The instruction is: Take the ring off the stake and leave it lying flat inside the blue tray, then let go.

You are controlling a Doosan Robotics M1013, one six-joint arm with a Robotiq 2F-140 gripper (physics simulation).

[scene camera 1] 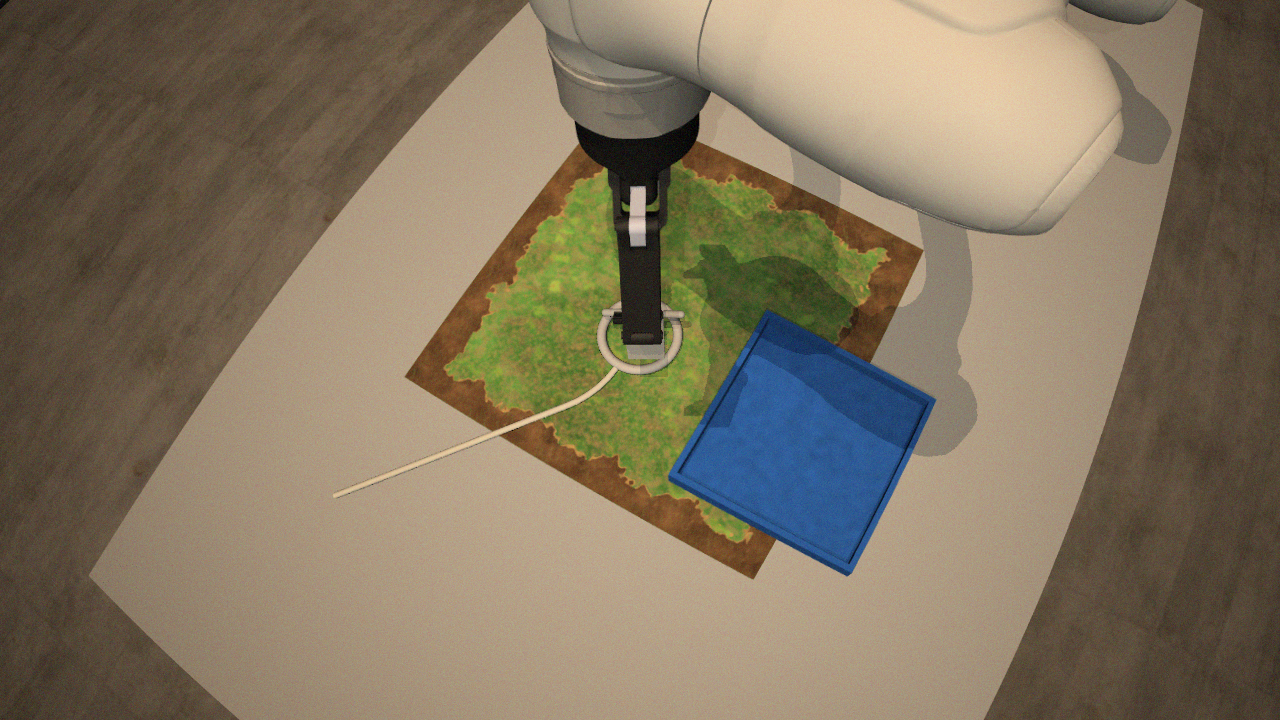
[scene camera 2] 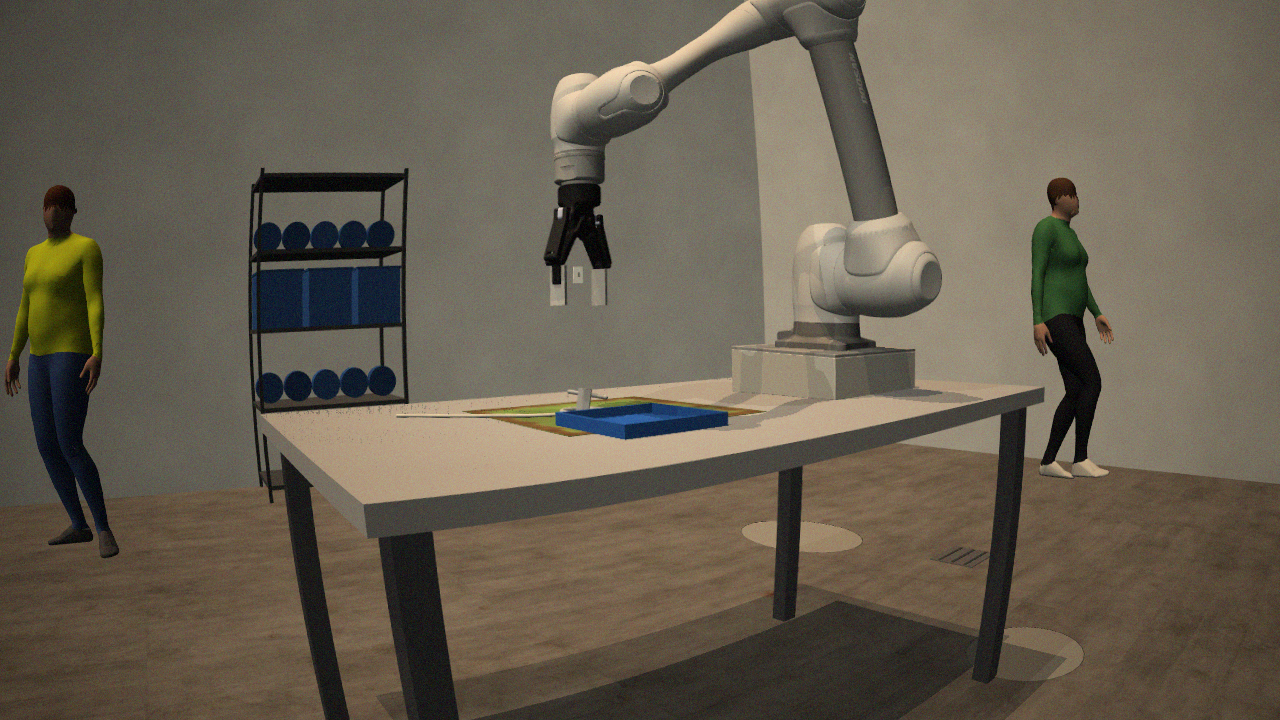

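Where they show: gripper, fingertip midpoint: (scene camera 2: pixel 580 305); arm's base, link origin: (scene camera 2: pixel 826 347).
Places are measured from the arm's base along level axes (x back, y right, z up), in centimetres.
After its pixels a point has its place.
Note:
The pale ring (scene camera 1: pixel 677 340) @[x -58.6, y 12.0, z -8.5 cm] lies around the stake (scene camera 2: pixel 584 399) @[x -59.3, y 15.1, z -6.8 cm] on the green and brown mat (scene camera 1: pixel 501 308) @[x -60.5, y 30.4, z -9.4 cm]. A thin crossbar (scene camera 1: pixel 675 315) @[x -57.2, y 12.7, z -6.2 cm] sticks out to both sides near the stake's top. The ring's rim is hard to make out in scene camera 2. The blue tray (scene camera 1: pixel 796 465) @[x -67.0, y -2.6, z -8.8 cm] (scene camera 2: pixel 590 426) @[x -74.0, y -1.8, z -8.5 cm] is empty and overlaps the mat's corner. My gripper (scene camera 1: pixel 643 345) (scene camera 2: pixel 578 299) @[x -61.2, y 13.5, z 9.6 cm] is open and empty, pointing down, high above the stake. In scene camera 1 its finger covers the stake and part of the ring.
A pale cord-like strand (scene camera 1: pixel 465 445) @[x -75.4, y 27.7, z -8.9 cm] (scene camera 2: pixel 465 415) @[x -76.1, y 28.3, z -9.1 cm] runs from beside the ring across the mat's edge onto the table (scene camera 1: pixel 429 591) @[x -90.0, y 25.7, z -9.5 cm] (scene camera 2: pixel 447 474) @[x -107.3, y -13.3, z -9.5 cm]. My arm's base stands at the back right of the table. A shelf rack (scene camera 2: pixel 405 295) and two people (scene camera 2: pixel 62 286) (scene camera 2: pixel 1062 273) stand beyond the table.

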